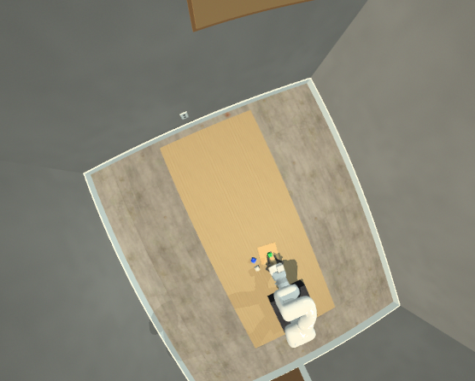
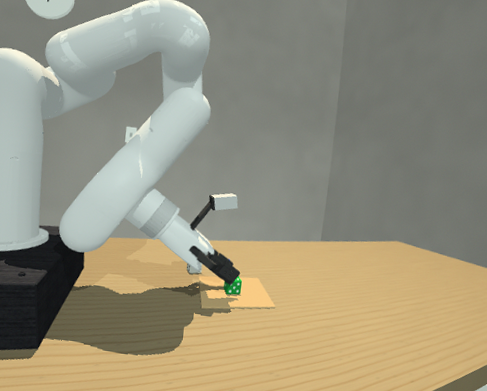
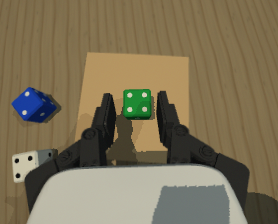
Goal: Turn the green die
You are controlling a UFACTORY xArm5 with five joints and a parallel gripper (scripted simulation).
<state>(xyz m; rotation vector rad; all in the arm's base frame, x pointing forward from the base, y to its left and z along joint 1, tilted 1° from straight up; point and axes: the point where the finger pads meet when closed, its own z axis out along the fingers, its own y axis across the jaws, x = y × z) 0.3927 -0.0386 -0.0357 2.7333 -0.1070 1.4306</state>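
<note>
The green die lies 2 cm ahead of my hand and 3 cm below it. Round my hand: blue die: 4 cm ahead, 12 cm to the left, 4 cm below; then tan mat: 2 cm ahead, 5 cm below; then white die: 3 cm behind, 13 cm to the left, 4 cm below.
</note>
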